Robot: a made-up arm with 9 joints. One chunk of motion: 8 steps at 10 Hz.
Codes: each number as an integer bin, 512 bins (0 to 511) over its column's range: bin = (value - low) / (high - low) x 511, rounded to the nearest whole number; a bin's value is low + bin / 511 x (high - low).
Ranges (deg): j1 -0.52..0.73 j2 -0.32..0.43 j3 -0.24..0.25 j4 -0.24..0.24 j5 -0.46..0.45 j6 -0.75..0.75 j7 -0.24..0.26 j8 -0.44..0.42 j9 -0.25..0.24
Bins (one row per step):
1: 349 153 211 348 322 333 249 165 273
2: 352 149 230 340 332 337 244 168 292
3: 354 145 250 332 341 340 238 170 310
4: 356 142 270 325 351 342 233 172 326
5: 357 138 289 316 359 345 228 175 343
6: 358 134 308 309 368 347 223 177 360
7: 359 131 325 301 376 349 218 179 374
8: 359 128 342 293 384 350 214 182 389
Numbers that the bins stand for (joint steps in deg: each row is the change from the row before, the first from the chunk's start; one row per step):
1: 0.334 -0.095 -0.038 0.087 0.113 0.227 0.004 -0.162 0.012
2: 0.341 -0.101 -0.019 0.079 0.131 0.239 -0.001 -0.157 0.030
3: 0.346 -0.107 0.000 0.072 0.147 0.248 -0.007 -0.154 0.047
4: 0.351 -0.112 0.019 0.065 0.165 0.254 -0.012 -0.151 0.063
5: 0.353 -0.117 0.037 0.057 0.179 0.263 -0.017 -0.145 0.079
6: 0.356 -0.123 0.055 0.050 0.195 0.269 -0.022 -0.142 0.095
7: 0.358 -0.128 0.072 0.043 0.210 0.274 -0.027 -0.139 0.109
8: 0.358 -0.132 0.088 0.035 0.224 0.277 -0.031 -0.134 0.123

